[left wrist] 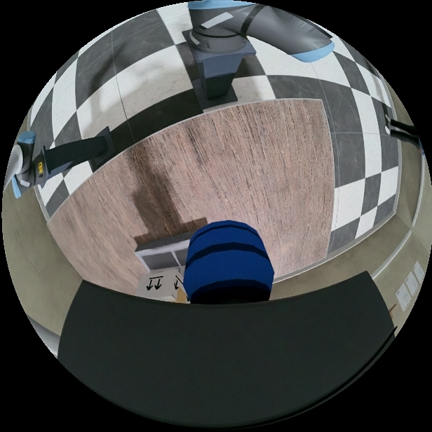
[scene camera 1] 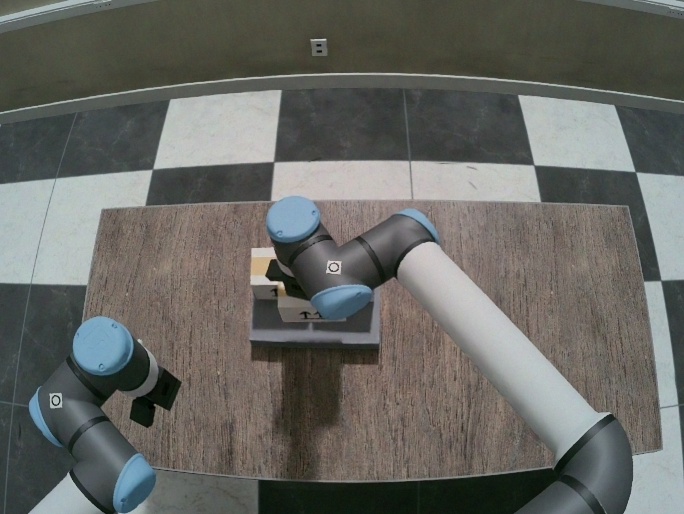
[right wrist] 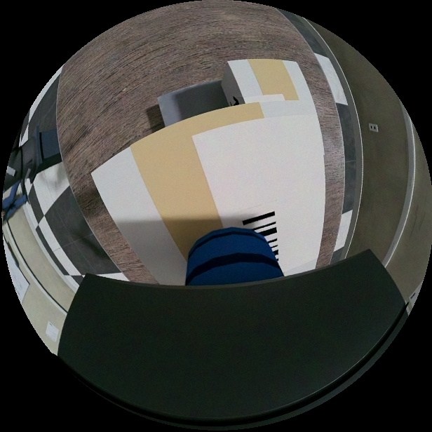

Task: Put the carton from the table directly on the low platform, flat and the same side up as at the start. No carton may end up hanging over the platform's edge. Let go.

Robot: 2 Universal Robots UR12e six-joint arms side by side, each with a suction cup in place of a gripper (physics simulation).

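Observation:
The carton hangs flat at my right suction cup, with its tan stripe and label facing up. It is over the grey low platform, near the middle divider. Whether its underside touches the platform cannot be told. Another carton stands at the platform's back left in scene camera 1. The back right part of the platform is hidden by the right arm. My left suction cup is open and empty, at the table's left.
The wooden table carries the platform. The right forearm reaches across the table's right half. The left arm stands over the table's front left corner.

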